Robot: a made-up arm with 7 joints. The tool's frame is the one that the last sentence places.
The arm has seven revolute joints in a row. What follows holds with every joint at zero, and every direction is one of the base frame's. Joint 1 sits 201 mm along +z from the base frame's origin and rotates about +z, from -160 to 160 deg. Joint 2 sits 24 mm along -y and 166 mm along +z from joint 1 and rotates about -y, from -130 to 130 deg. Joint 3 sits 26 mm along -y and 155 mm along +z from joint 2 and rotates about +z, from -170 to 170 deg. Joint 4 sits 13 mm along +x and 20 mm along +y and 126 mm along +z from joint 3 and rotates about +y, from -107 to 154 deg. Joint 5 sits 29 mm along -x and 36 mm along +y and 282 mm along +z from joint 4 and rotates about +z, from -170 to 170 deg. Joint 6 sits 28 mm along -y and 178 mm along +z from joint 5 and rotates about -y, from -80 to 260 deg. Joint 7 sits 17 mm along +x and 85 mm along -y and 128 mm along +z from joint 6 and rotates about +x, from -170 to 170 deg. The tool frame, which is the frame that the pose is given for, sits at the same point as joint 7; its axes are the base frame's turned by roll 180, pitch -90 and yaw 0 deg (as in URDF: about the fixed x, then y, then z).
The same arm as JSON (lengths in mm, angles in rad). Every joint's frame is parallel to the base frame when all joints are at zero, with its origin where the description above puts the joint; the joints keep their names.
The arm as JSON. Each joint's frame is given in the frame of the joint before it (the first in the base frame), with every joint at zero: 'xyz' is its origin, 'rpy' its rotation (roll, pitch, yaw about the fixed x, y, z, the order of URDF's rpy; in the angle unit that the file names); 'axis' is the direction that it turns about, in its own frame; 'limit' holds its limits. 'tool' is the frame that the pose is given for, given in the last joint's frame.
{
  "units": {
    "length": "mm",
    "angle": "rad"
  },
  "joints": [
    {
      "name": "joint 1",
      "type": "revolute",
      "origin": {
        "xyz": [
          0.0,
          0.0,
          201.0
        ],
        "rpy": [
          0.0,
          0.0,
          0.0
        ]
      },
      "axis": "+z",
      "limit": {
        "lower": -2.7925,
        "upper": 2.7925
      }
    },
    {
      "name": "joint 2",
      "type": "revolute",
      "origin": {
        "xyz": [
          0.0,
          -24.0,
          166.0
        ],
        "rpy": [
          0.0,
          0.0,
          0.0
        ]
      },
      "axis": "-y",
      "limit": {
        "lower": -2.2689,
        "upper": 2.2689
      }
    },
    {
      "name": "joint 3",
      "type": "revolute",
      "origin": {
        "xyz": [
          0.0,
          -26.0,
          155.0
        ],
        "rpy": [
          0.0,
          0.0,
          0.0
        ]
      },
      "axis": "+z",
      "limit": {
        "lower": -2.9671,
        "upper": 2.9671
      }
    },
    {
      "name": "joint 4",
      "type": "revolute",
      "origin": {
        "xyz": [
          13.0,
          20.0,
          126.0
        ],
        "rpy": [
          0.0,
          0.0,
          0.0
        ]
      },
      "axis": "+y",
      "limit": {
        "lower": -1.8675,
        "upper": 2.6878
      }
    },
    {
      "name": "joint 5",
      "type": "revolute",
      "origin": {
        "xyz": [
          -29.0,
          36.0,
          282.0
        ],
        "rpy": [
          0.0,
          0.0,
          0.0
        ]
      },
      "axis": "+z",
      "limit": {
        "lower": -2.9671,
        "upper": 2.9671
      }
    },
    {
      "name": "joint 6",
      "type": "revolute",
      "origin": {
        "xyz": [
          0.0,
          -28.0,
          178.0
        ],
        "rpy": [
          0.0,
          0.0,
          0.0
        ]
      },
      "axis": "-y",
      "limit": {
        "lower": -1.3963,
        "upper": 4.5379
      }
    },
    {
      "name": "joint 7",
      "type": "revolute",
      "origin": {
        "xyz": [
          17.0,
          -85.0,
          128.0
        ],
        "rpy": [
          0.0,
          0.0,
          0.0
        ]
      },
      "axis": "+x",
      "limit": {
        "lower": -2.9671,
        "upper": 2.9671
      }
    }
  ],
  "tool": {
    "origin": {
      "xyz": [
        0.0,
        0.0,
        0.0
      ],
      "rpy": [
        3.1416,
        -1.5708,
        0.0
      ]
    }
  }
}

